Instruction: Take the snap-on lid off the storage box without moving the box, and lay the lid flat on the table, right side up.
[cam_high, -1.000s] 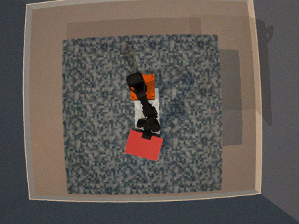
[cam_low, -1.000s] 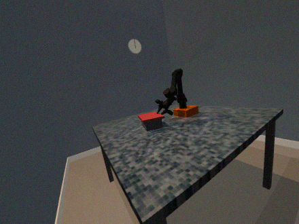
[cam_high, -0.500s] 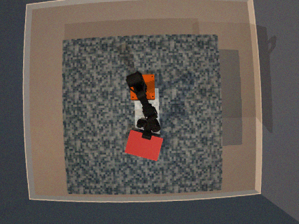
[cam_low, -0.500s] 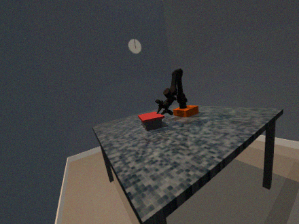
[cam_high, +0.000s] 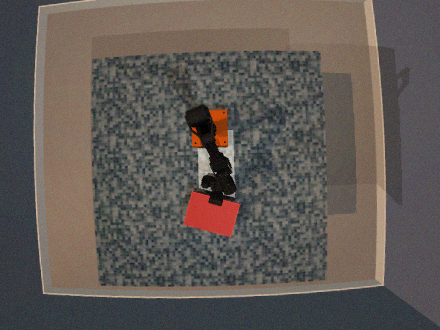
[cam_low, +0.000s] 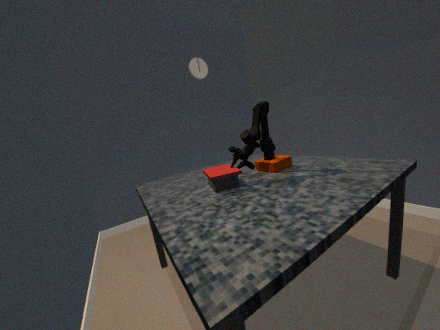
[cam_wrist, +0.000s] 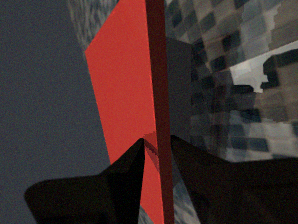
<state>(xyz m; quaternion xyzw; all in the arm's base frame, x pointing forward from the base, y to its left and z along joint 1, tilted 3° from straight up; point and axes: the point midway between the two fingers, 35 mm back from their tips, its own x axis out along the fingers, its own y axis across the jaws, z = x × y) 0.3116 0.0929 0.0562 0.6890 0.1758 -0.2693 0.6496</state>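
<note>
Right now my gripper tip is 70 mm short of the lid and 10 mm to the left of it. Also, from my gripper tip: storage box 70 mm ahead, 10 mm to the right, 40 mm below.
</note>
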